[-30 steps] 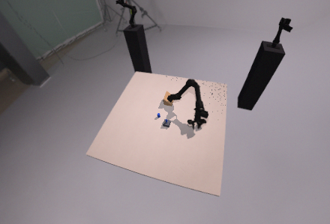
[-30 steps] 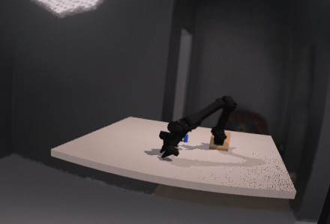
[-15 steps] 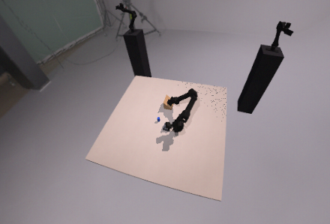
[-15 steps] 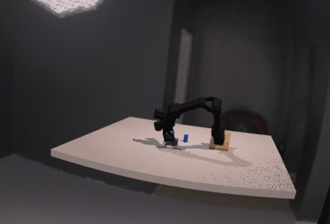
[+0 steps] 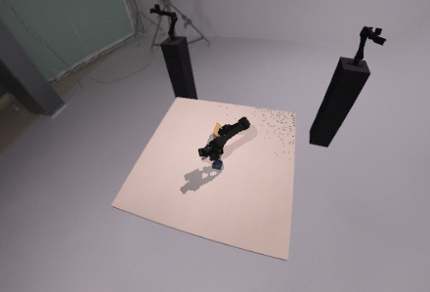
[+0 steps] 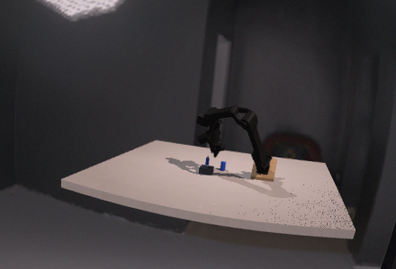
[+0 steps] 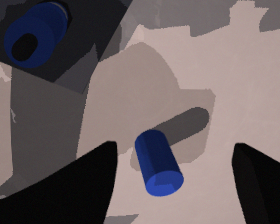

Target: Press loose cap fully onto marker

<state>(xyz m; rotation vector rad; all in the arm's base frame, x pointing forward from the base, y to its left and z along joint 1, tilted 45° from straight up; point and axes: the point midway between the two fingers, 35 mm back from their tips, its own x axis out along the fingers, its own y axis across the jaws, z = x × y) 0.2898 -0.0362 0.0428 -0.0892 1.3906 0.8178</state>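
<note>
Right now my gripper tip is 70 mm above the blue cap, 50 mm to the left of it and 50 mm past it. Also, from my gripper tip: holder block 70 mm to the left, 70 mm below, 10 mm ahead.
</note>
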